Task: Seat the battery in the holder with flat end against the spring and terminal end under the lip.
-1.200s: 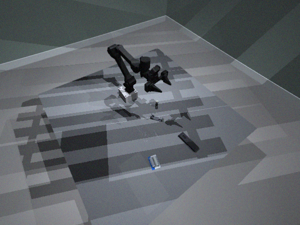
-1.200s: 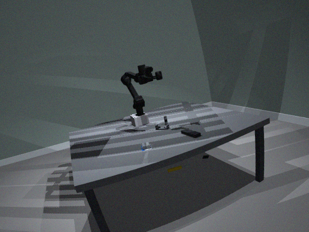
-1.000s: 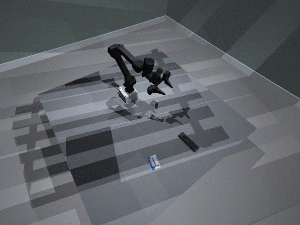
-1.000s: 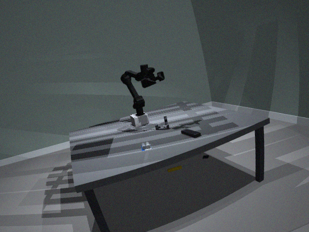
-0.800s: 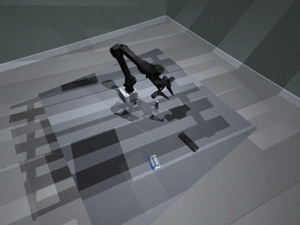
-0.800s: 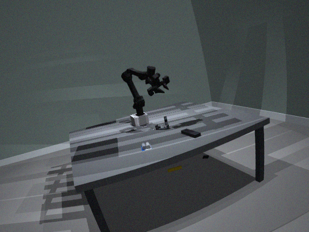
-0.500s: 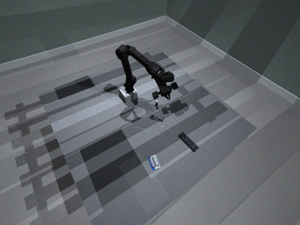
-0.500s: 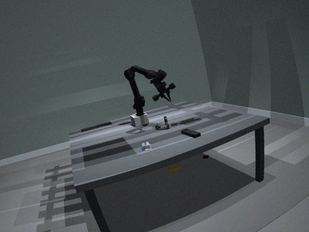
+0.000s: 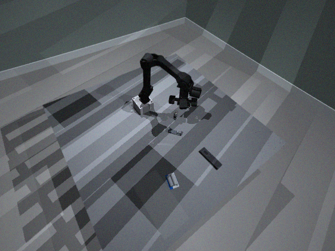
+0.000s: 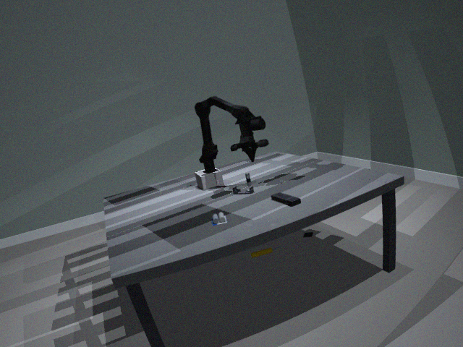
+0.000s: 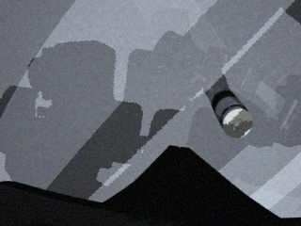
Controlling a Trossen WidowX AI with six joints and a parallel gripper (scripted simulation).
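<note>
My gripper tip is 9 cm above the battery, 4 cm past it and 2 cm to the left of it. Round my gripper tip: flat black block: 35 cm ahead, 11 cm to the right, 11 cm below.
</note>
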